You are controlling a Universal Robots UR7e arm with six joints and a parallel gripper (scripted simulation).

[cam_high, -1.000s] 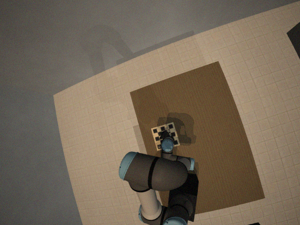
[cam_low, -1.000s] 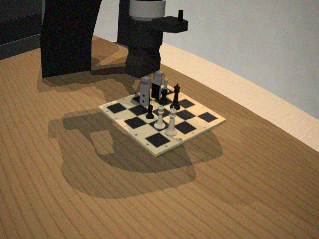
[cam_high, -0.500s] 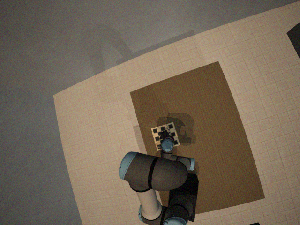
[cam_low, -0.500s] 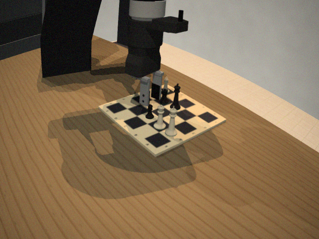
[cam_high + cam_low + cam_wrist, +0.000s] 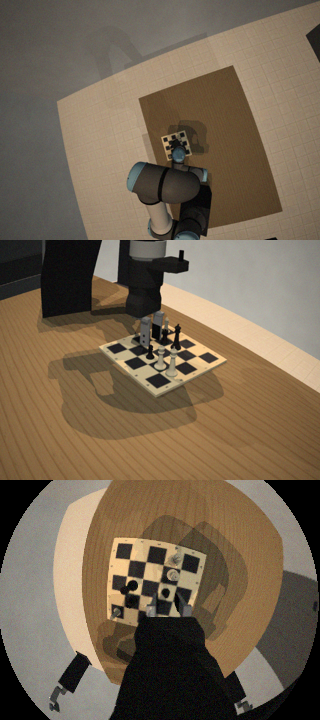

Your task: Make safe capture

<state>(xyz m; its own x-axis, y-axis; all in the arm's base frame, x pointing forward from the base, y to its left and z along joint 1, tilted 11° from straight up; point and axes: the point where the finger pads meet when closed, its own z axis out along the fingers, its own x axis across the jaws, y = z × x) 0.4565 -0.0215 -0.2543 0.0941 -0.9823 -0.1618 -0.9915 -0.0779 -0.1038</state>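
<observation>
Now: hand 4 cm short of the white queen, 3 cm above it and 1 cm to the left of it. Also, from my hand: white king: 7 cm ahead, 3 cm below, 1 cm to the right; then chessboard: 6 cm below, 4 cm to the left, 1 cm ahead; then tall black piece: 8 cm to the left, 3 cm below, 1 cm ahead.
</observation>
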